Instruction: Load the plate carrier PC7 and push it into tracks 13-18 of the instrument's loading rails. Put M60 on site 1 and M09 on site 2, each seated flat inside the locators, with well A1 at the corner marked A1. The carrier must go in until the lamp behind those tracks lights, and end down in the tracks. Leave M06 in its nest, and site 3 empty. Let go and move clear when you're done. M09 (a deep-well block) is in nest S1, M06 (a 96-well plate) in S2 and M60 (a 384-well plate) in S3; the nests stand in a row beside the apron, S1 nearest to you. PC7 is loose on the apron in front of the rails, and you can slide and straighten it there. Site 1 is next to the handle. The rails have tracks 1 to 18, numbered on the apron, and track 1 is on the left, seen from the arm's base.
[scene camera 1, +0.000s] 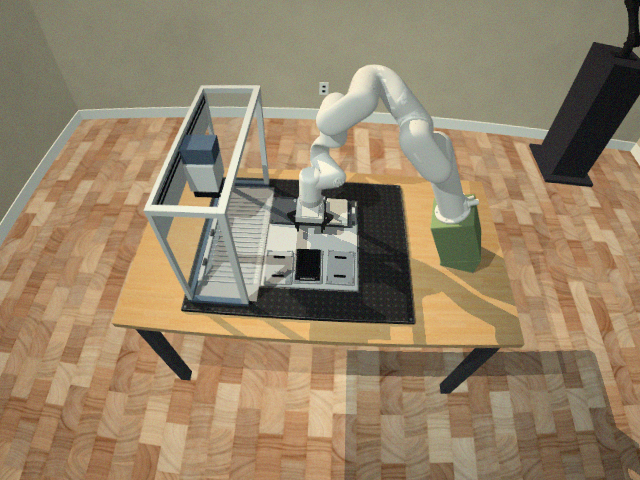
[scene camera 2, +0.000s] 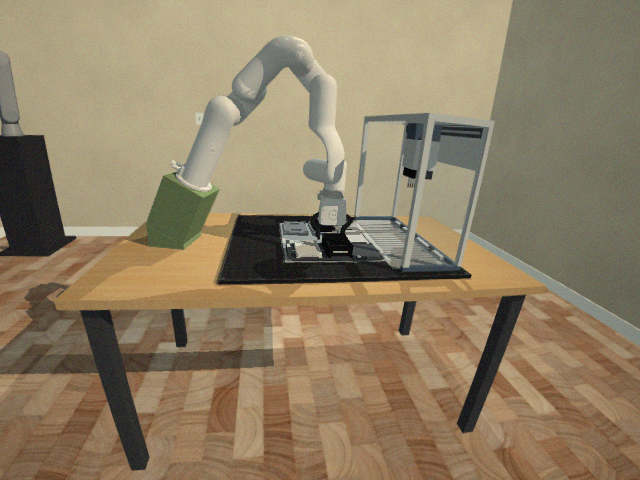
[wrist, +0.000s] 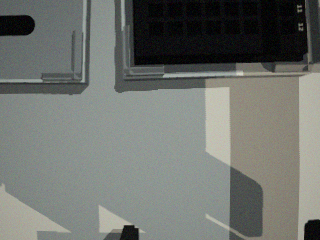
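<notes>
Visible: black 96-well plate (scene camera 1: 308, 267), plate nest (scene camera 1: 283, 266). My gripper (scene camera 2: 329, 238). Black 96-well plate (wrist: 248, 38) too.
</notes>
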